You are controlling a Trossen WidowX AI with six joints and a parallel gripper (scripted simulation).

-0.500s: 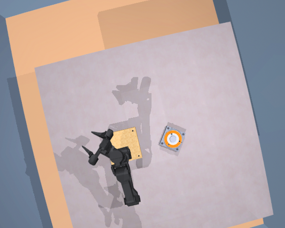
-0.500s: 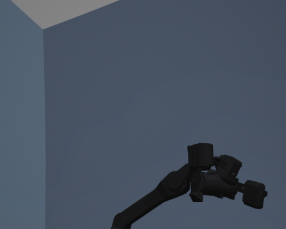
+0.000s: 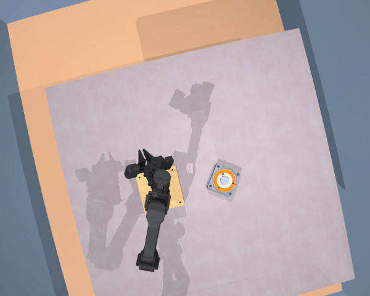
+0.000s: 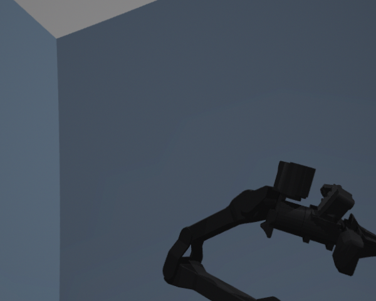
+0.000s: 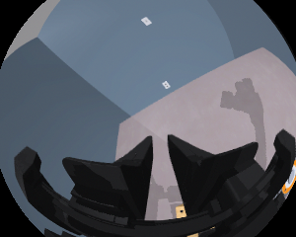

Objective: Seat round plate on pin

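Right now the grey square base is 300 mm ahead of my gripper tip, 240 mm to the right of it and 240 mm below it.
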